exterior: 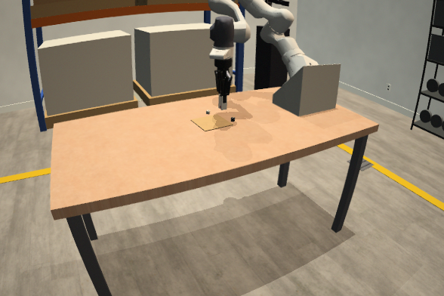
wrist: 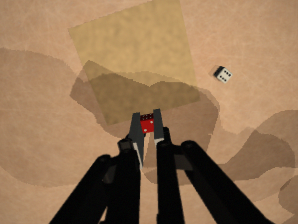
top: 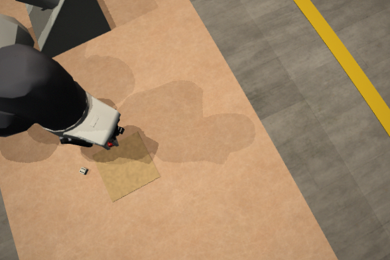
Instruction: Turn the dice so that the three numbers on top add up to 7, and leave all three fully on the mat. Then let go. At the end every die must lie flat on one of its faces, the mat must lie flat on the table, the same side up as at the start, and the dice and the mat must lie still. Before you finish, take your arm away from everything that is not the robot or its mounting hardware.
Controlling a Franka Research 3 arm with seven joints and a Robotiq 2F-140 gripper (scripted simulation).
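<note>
The black die lies 8 cm below my hand, 4 cm behind it and 3 cm to the left of it. Also, from my hand: red die (3 cm below); then tan mat (9 cm below, 5 cm ahead); then white die (11 cm to the right, 8 cm below, 1 cm ahead).
</note>
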